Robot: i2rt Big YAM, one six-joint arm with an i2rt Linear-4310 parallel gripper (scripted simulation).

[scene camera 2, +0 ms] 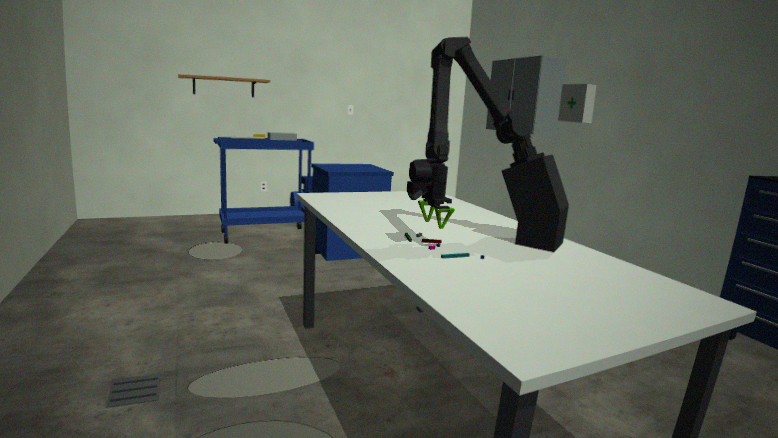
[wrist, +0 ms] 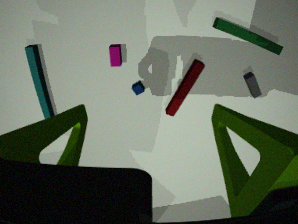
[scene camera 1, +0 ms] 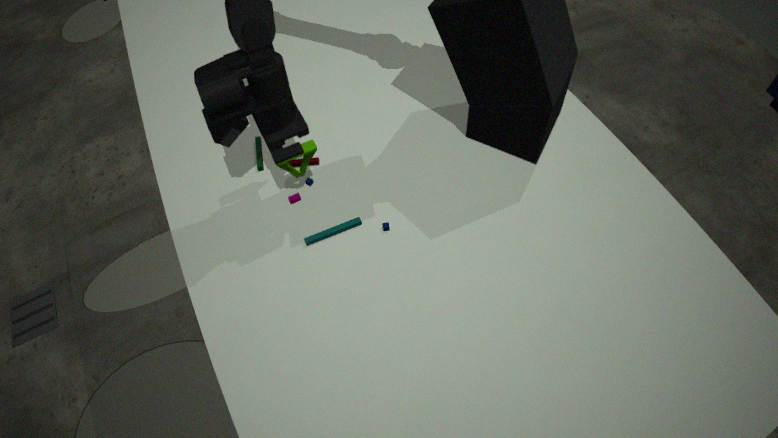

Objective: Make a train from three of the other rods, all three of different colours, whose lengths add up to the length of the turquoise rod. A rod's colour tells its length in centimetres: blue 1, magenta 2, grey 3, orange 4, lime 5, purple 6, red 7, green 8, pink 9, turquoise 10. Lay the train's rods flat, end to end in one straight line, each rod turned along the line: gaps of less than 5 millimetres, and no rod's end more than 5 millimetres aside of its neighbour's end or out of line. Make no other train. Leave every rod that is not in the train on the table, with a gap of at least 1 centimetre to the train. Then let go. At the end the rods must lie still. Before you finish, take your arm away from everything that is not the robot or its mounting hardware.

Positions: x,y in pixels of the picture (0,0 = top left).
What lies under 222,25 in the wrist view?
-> A green rod.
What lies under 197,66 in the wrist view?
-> A red rod.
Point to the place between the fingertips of my gripper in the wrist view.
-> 149,111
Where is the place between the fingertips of my gripper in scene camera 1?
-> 290,156
